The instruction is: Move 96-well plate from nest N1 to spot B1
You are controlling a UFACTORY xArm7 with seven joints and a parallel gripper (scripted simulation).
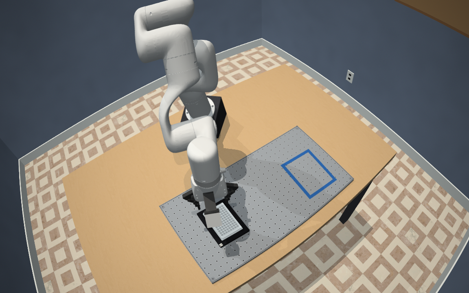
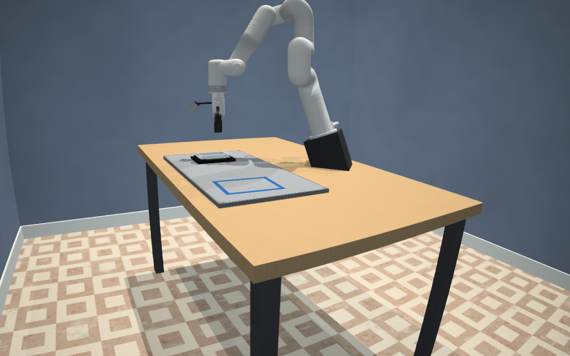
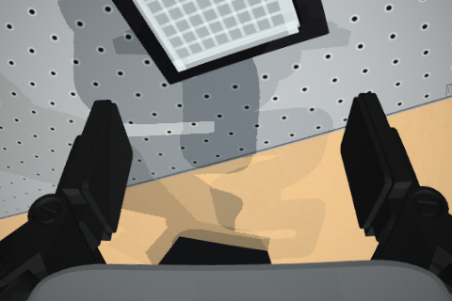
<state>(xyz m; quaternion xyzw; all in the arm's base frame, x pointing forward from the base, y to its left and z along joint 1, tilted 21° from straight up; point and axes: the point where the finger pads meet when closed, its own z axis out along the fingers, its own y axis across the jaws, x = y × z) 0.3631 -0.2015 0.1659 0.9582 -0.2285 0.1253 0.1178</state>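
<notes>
The 96-well plate is 110 mm below my hand, 30 mm ahead of it and 10 mm to the left of it. Round my hand: black plate nest N1: 120 mm below, 30 mm ahead, 10 mm to the left.
</notes>
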